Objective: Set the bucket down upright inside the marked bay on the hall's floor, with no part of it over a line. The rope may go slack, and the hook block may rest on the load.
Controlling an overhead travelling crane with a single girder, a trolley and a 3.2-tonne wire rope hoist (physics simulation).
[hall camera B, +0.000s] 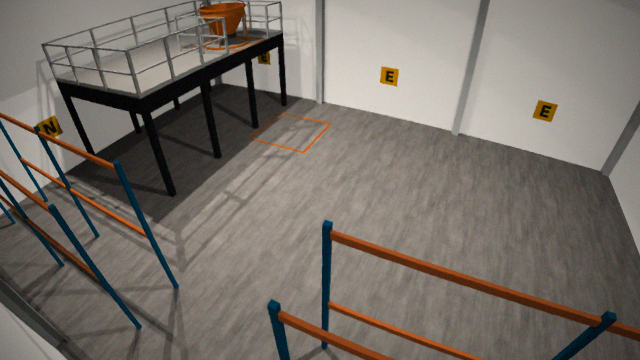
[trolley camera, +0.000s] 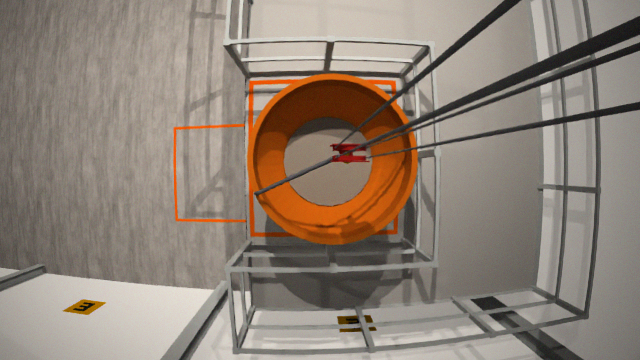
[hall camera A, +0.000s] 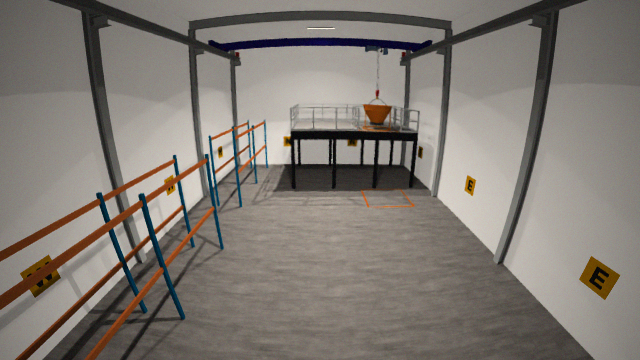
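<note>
An orange bucket (hall camera A: 377, 114) (hall camera B: 221, 19) (trolley camera: 270, 165) is upright at the raised platform (hall camera A: 350, 135) (hall camera B: 175, 86), within its railed corner, over an orange outline (trolley camera: 270, 234) on the deck. Its base ring is at or close above the deck; I cannot tell whether it touches. My gripper, the red hook block (hall camera A: 377, 93) (trolley camera: 349, 153), is above the bucket, shut on its bail. The hook block does not show in hall camera B. The marked bay (hall camera A: 391, 206) (hall camera B: 277, 145) (trolley camera: 175, 175) is an orange outline on the hall floor in front of the platform, partly hidden by the deck in the trolley view.
Grey guardrails (trolley camera: 280, 269) stand around the bucket on three sides; the side towards the floor bay has no rail beside the bucket. Blue and orange racks (hall camera A: 152, 225) (hall camera B: 326, 270) stand along the west side. The blue girder (hall camera A: 320, 42) spans the hall above the platform.
</note>
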